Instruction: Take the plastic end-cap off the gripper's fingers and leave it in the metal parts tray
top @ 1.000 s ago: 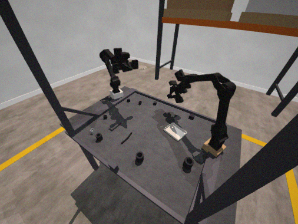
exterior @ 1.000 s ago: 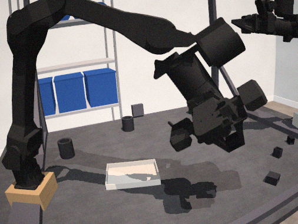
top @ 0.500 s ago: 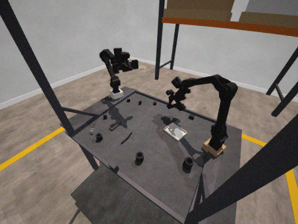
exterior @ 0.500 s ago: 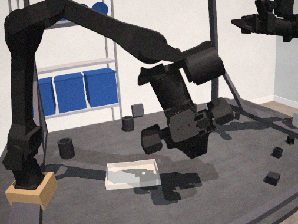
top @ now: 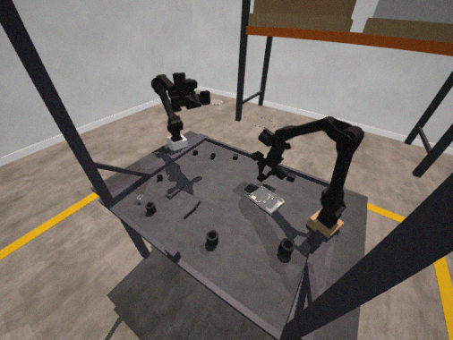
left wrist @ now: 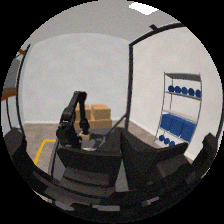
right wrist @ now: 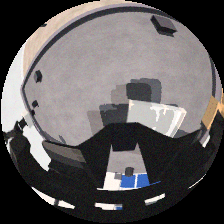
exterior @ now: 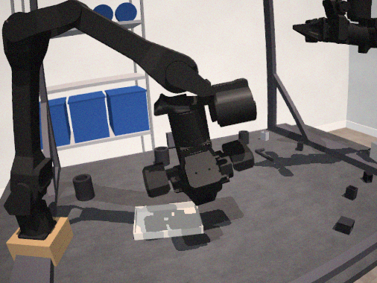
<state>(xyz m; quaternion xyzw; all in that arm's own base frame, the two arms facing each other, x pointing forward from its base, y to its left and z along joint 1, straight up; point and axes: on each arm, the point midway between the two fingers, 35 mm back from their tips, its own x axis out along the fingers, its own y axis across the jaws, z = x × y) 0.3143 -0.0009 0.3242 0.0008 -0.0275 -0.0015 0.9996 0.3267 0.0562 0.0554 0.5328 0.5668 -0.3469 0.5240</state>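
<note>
Now: the white metal parts tray 10 cm below my right hand, 6 cm to the right of it and 6 cm behind it. Also, from my right hand: plastic end-cap: 2 cm below, 2 cm behind, 1 cm to the left.
</note>
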